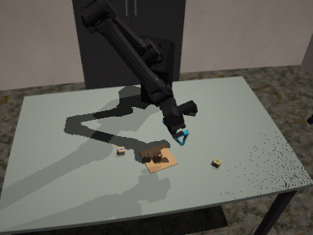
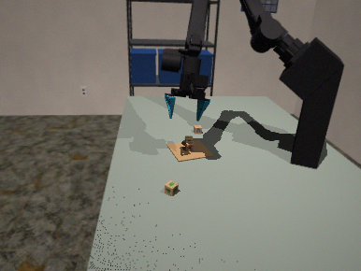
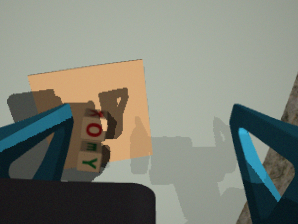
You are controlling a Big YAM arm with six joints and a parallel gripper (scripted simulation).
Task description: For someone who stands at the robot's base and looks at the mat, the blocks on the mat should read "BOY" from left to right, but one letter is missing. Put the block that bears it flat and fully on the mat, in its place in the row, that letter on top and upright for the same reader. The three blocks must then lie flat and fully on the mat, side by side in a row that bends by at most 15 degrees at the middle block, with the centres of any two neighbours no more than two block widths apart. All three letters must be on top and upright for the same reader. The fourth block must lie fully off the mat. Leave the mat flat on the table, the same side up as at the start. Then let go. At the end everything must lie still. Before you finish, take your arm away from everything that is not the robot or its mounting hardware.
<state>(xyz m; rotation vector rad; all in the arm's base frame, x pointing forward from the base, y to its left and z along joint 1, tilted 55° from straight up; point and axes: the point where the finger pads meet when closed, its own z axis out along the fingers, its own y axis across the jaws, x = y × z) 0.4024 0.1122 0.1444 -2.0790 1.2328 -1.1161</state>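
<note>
The wooden block is 190 mm to the left of my hand, 150 mm below it and 60 mm ahead of it. Also, from my hand: orange mat: 170 mm below, 80 mm to the right, 40 mm behind.
</note>
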